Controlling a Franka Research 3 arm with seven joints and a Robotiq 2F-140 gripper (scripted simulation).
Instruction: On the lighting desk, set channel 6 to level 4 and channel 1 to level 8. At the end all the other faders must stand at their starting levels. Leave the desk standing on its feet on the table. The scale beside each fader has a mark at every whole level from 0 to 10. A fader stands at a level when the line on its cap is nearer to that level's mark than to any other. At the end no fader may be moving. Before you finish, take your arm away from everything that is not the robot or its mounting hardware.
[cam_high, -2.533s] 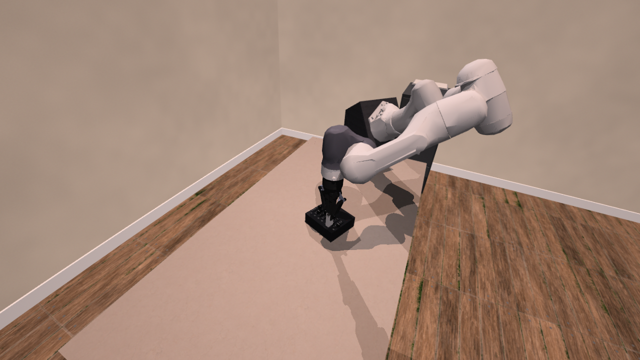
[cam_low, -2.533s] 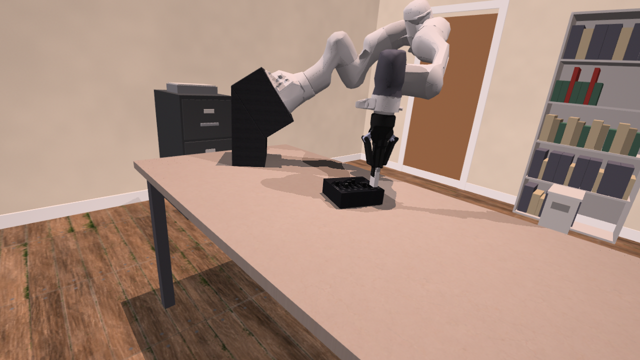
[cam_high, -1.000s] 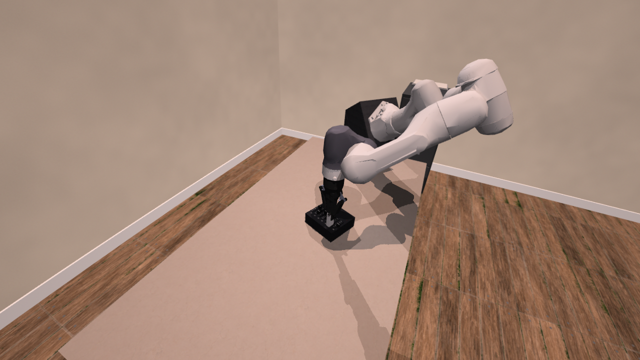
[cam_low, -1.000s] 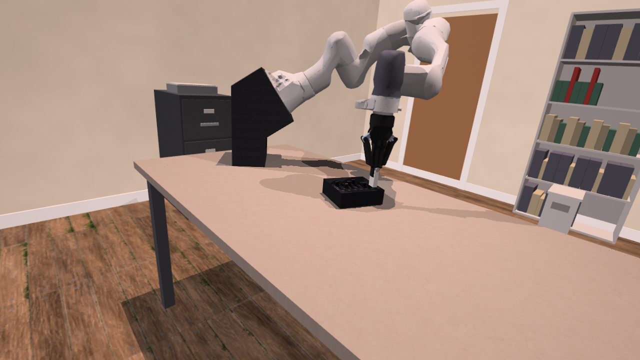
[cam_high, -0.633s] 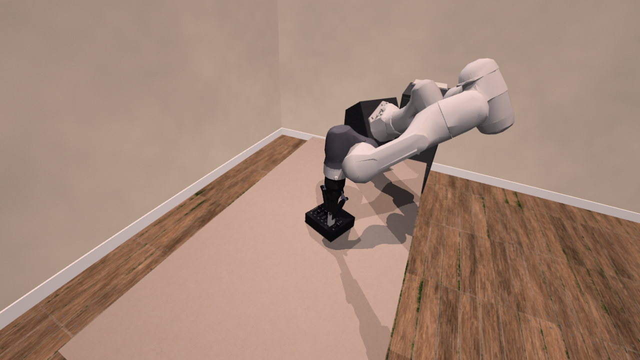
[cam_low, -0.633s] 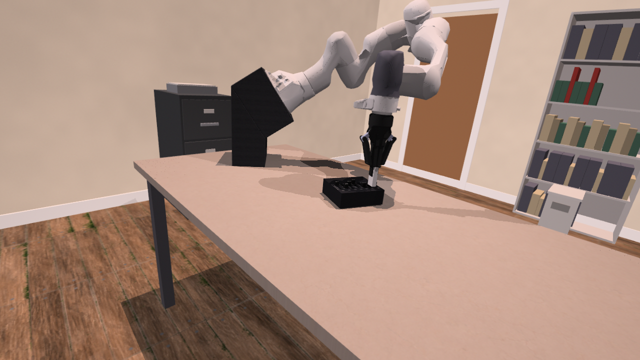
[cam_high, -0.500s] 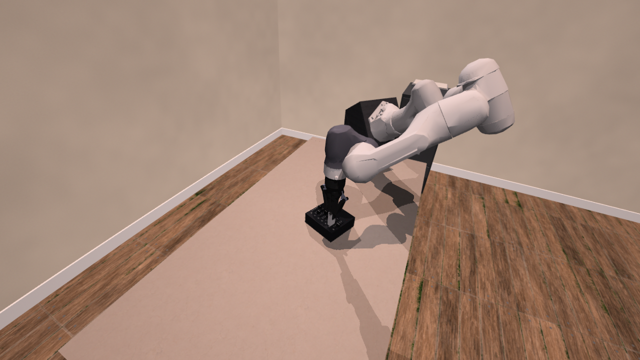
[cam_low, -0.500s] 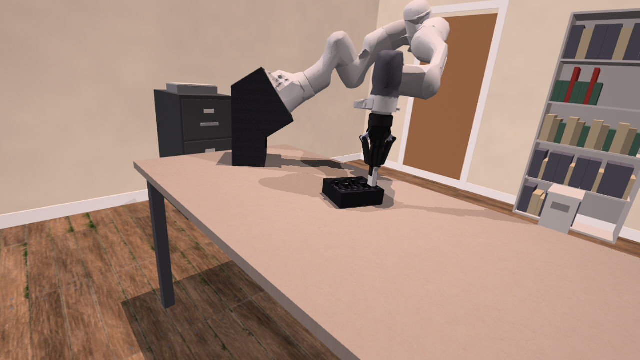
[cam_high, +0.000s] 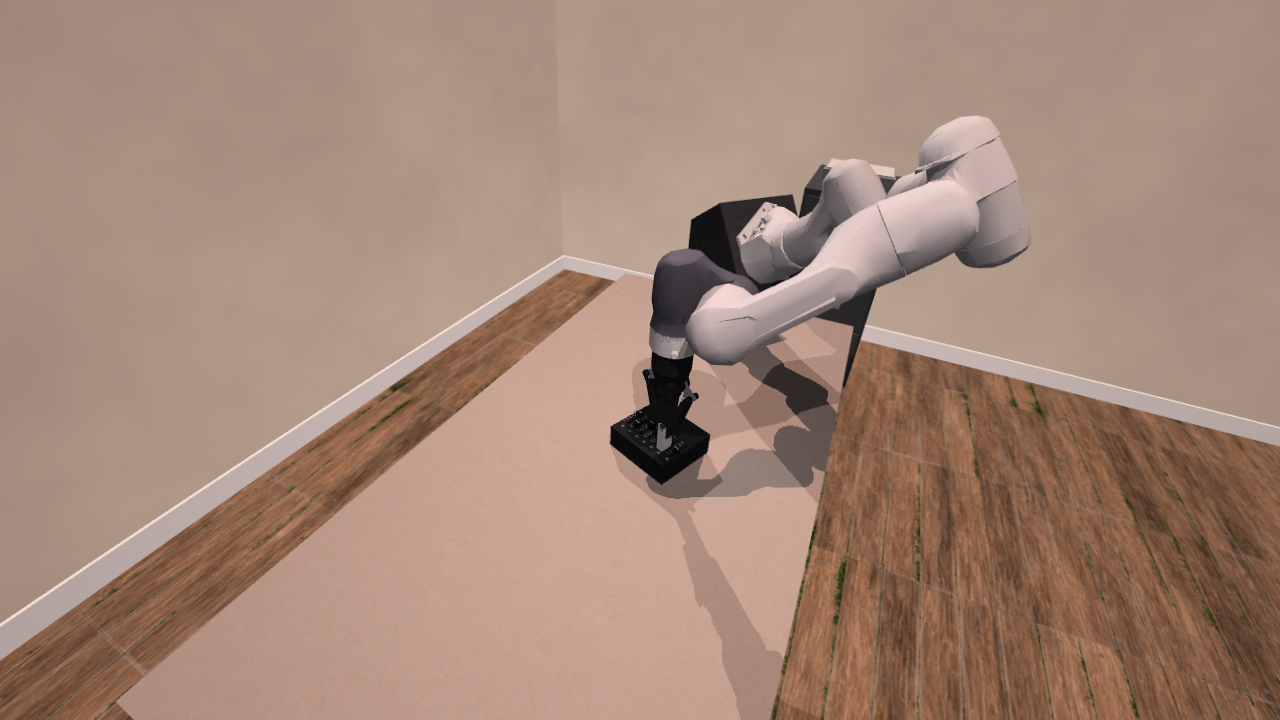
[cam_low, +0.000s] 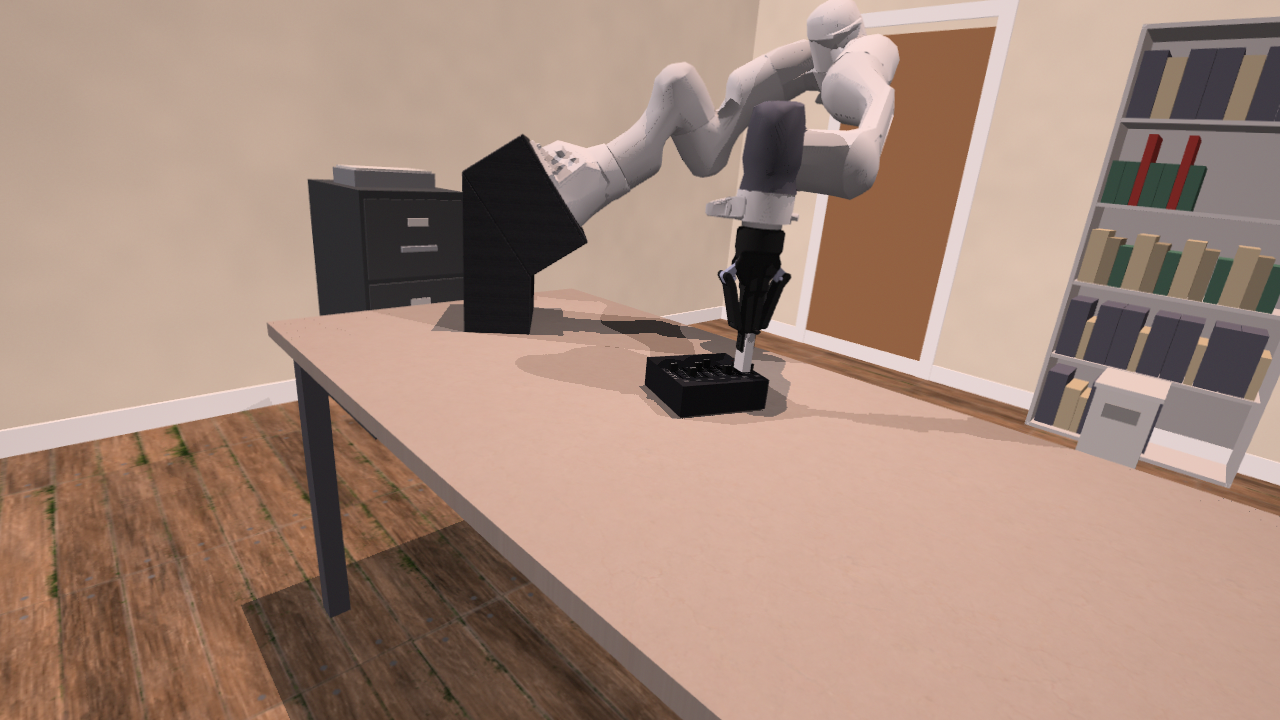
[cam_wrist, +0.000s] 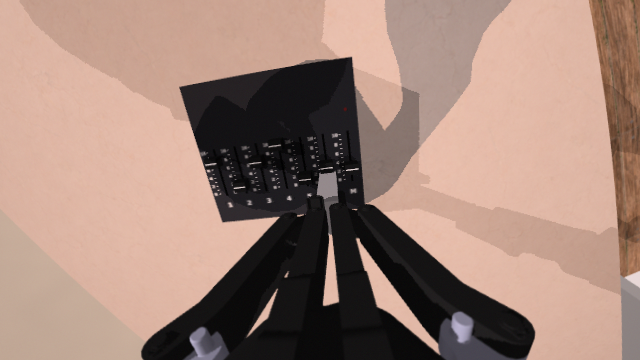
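Now: hand 3 cm above the channel 6 fader cap and 2 cm past it. From my hand the other things lie so: channel 1 fader cap 10 cm to the right, 6 cm behind, 3 cm below.
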